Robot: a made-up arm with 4 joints.
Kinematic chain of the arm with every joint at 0, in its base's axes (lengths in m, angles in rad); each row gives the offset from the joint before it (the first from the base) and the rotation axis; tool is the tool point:
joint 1: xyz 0 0 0.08 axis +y
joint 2: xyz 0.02 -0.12 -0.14 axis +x
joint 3: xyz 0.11 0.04 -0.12 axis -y
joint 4: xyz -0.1 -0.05 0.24 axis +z
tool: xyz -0.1 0.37 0
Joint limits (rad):
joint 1: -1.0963..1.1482
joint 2: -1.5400..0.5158
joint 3: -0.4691..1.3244
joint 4: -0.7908..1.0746
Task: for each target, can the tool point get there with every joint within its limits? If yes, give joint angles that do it. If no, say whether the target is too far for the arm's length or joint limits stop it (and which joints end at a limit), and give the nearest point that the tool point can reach.
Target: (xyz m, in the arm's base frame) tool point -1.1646 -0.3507 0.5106
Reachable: no: too far | nearest point -0.6189 -0.2428 0.1476 | short by 0.664 m
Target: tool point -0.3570 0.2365 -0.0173
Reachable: yes | joints 0.8363 -0.0413 1.1017 -0.0442
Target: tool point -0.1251 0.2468 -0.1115
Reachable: yes | joints 0.1845 -0.6396 -0.1735 0.1760
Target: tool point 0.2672 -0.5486 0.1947
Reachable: no: joint limits stop it (at a limit: joint 1, joint 2, joint 3, joint 4) | nearest point 0.0766 -0.2038 0.3155 | short by 0.412 m
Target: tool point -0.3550 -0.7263 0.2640
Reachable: no: joint limits stop it (at a limit: joint 1, joint 2, joint 4) | nearest point -0.3061 -0.6304 0.1903 | short by 0.130 m
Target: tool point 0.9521 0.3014 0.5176
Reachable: no: too far | nearest point 0.4940 0.0881 0.1874 | short by 0.604 m
